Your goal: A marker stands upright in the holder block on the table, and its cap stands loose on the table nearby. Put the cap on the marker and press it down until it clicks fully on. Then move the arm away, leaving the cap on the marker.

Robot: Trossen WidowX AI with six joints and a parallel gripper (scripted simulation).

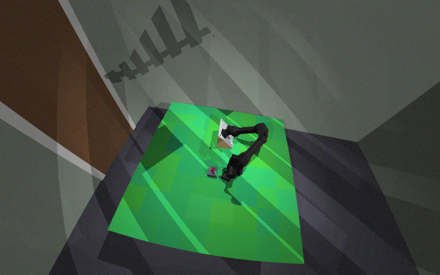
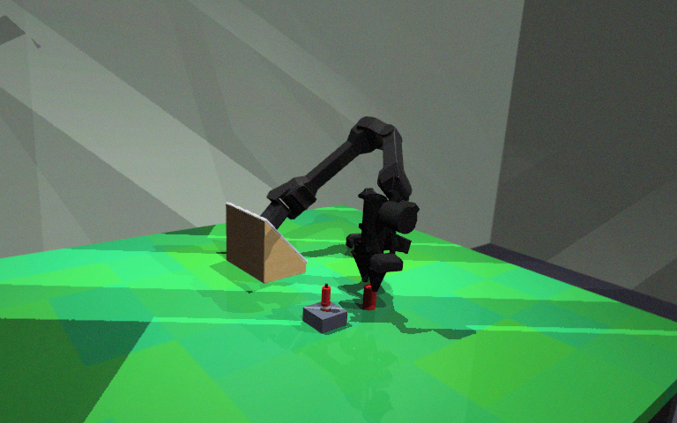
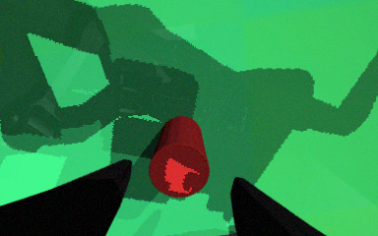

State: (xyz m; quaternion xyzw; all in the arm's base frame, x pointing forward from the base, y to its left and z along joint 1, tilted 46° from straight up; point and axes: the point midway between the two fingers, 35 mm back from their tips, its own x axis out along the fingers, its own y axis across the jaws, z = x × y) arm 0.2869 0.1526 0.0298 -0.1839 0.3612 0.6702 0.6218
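Right now my gripper tip is 30 mm above the red cap.
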